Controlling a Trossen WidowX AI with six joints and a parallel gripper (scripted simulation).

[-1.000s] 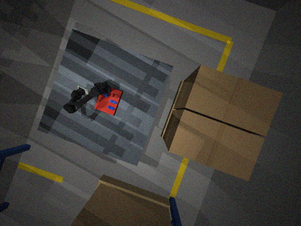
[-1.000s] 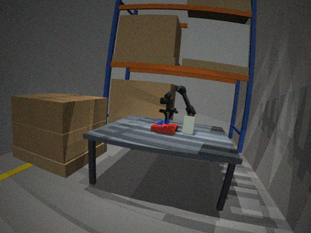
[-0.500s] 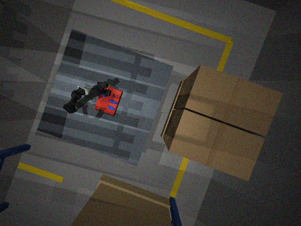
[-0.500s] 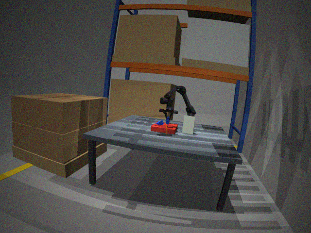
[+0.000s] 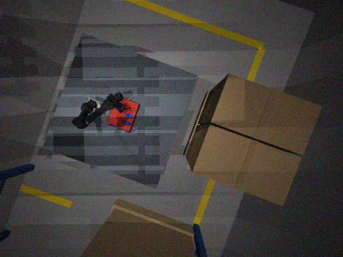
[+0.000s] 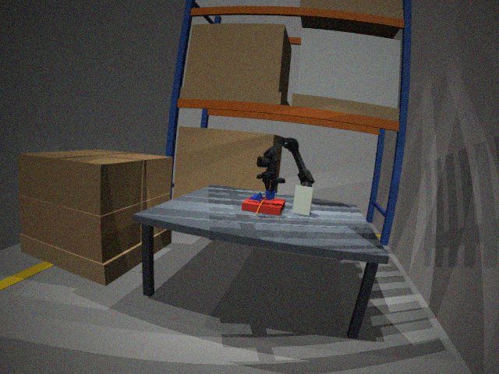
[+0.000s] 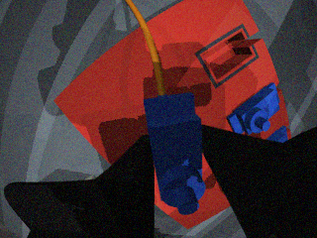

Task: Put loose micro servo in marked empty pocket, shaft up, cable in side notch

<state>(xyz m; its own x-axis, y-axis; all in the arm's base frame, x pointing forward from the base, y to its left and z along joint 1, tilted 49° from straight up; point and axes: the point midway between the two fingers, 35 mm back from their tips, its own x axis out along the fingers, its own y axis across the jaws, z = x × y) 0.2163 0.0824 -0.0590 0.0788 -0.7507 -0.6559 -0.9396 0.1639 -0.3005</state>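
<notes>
Now: gripper tip 100 mm above the red robot deck and 70 mm to the left of it.
</notes>
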